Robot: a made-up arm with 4 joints.
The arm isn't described. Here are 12 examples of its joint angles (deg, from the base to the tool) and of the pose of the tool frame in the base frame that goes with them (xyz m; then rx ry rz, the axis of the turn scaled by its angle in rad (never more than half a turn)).
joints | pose
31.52 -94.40 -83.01 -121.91 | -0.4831 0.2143 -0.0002 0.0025 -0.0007 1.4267
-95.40 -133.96 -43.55 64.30 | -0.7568 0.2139 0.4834 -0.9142 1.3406 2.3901
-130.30 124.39 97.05 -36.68 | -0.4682 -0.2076 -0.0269 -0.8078 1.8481 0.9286
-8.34 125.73 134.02 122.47 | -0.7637 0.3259 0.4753 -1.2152 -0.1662 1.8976
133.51 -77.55 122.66 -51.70 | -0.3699 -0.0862 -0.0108 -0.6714 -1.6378 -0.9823
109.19 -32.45 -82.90 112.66 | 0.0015 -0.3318 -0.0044 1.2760 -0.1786 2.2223
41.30 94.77 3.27 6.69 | -0.5866 0.5776 0.1180 -0.5312 -1.4430 0.5968
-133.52 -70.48 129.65 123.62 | -0.0265 -0.0654 0.5421 -0.5899 0.4464 -1.1903
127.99 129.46 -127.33 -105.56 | -0.2934 -0.0121 -0.2211 0.4177 0.7076 -0.5678
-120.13 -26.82 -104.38 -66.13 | -0.3588 -0.1459 0.4435 0.4982 -1.3050 0.2334
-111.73 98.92 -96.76 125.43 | -0.3200 -0.5598 -0.0754 2.0157 1.9140 -0.7628
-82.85 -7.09 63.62 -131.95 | -0.2931 -0.0123 0.5415 1.1305 -0.6755 -2.4642
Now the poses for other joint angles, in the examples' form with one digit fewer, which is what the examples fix.
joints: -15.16 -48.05 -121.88 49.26
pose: -0.131 0.449 -0.243 -2.053 0.904 0.097
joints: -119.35 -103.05 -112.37 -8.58
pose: -0.615 -0.123 0.556 0.210 -0.899 1.626
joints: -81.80 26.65 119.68 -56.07
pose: -0.249 -0.089 0.177 -2.378 0.290 1.037
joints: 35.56 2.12 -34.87 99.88
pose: 0.189 0.228 -0.187 -0.882 1.458 -1.049
